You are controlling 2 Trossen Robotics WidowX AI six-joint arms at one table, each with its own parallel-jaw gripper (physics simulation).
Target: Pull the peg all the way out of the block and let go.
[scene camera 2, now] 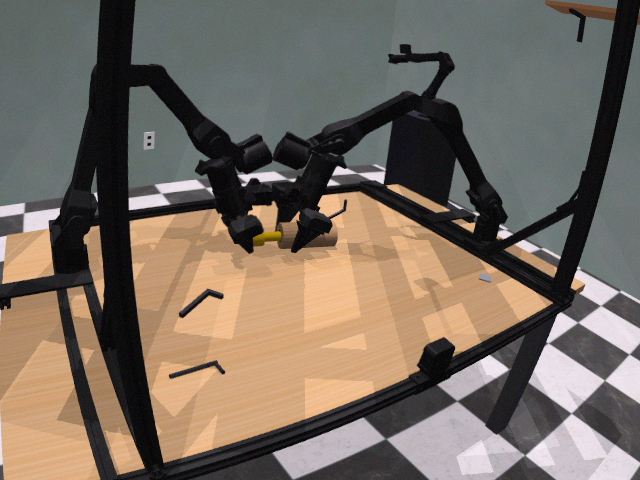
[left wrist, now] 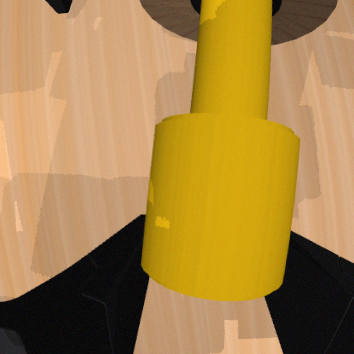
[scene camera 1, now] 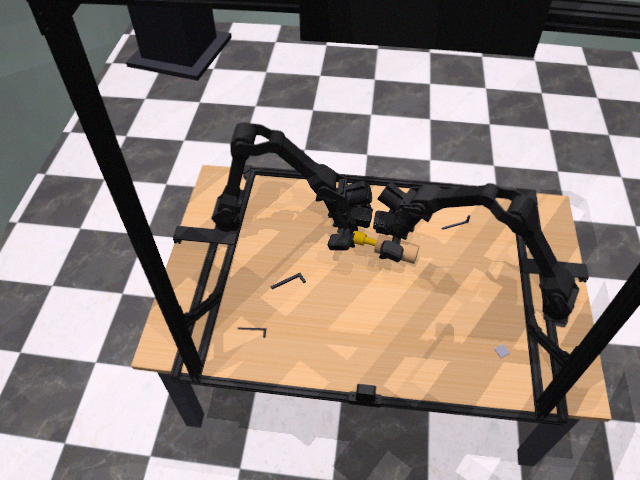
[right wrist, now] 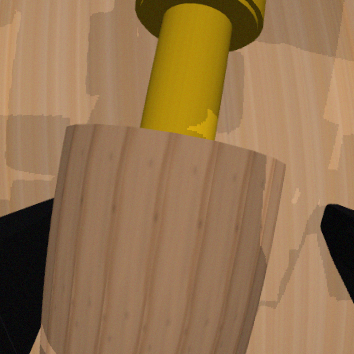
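Where they show: left gripper, fingertip midpoint: [scene camera 2: 248,248] [left wrist: 202,227] [scene camera 1: 355,242]; right gripper, fingertip midpoint: [scene camera 2: 284,243] [right wrist: 207,211]; left arm's base at its link origin: [scene camera 2: 71,269] [scene camera 1: 227,225]; right arm's base at its link origin: [scene camera 2: 484,238] [scene camera 1: 555,311].
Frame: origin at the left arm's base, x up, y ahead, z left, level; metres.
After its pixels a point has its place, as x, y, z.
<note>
A light wooden round block [scene camera 1: 410,252] {0.032, 0.554, 0.039} [scene camera 2: 330,236] {0.015, 0.554, 0.027} [right wrist: 158,246] {0.037, 0.471, 0.060} lies on its side on the table. A yellow peg [scene camera 1: 364,239] {0.021, 0.415, 0.054} [scene camera 2: 267,237] {0.011, 0.422, 0.053} [left wrist: 225,197] {0.026, 0.399, 0.067} [right wrist: 186,70] {0.018, 0.434, 0.062} sticks out of its end, with its thin shaft partly inside the block's hole. The block's dark end face [left wrist: 168,17] {-0.004, 0.453, 0.080} shows at the top of the left wrist view. My left gripper [scene camera 1: 341,240] [scene camera 2: 247,233] [left wrist: 202,227] {-0.018, 0.385, 0.066} is shut on the peg's thick head. My right gripper [scene camera 1: 390,235] [scene camera 2: 301,219] [right wrist: 207,211] {-0.016, 0.469, 0.075} is open wide and straddles the block, with its fingers clear of the block's sides.
Three black L-shaped keys [scene camera 1: 288,281] {-0.015, 0.241, -0.129} [scene camera 1: 252,330] {-0.015, 0.200, -0.305} [scene camera 1: 456,222] {-0.012, 0.666, 0.224} lie on the wooden table. A small grey square [scene camera 1: 502,351] {-0.017, 0.852, -0.173} [scene camera 2: 485,277] {-0.016, 0.850, -0.172} lies near the right edge. A black frame [scene camera 1: 366,395] {0.026, 0.541, -0.413} rims the table, and a black post [scene camera 1: 128,214] {0.631, 0.123, -0.485} stands at the left.
</note>
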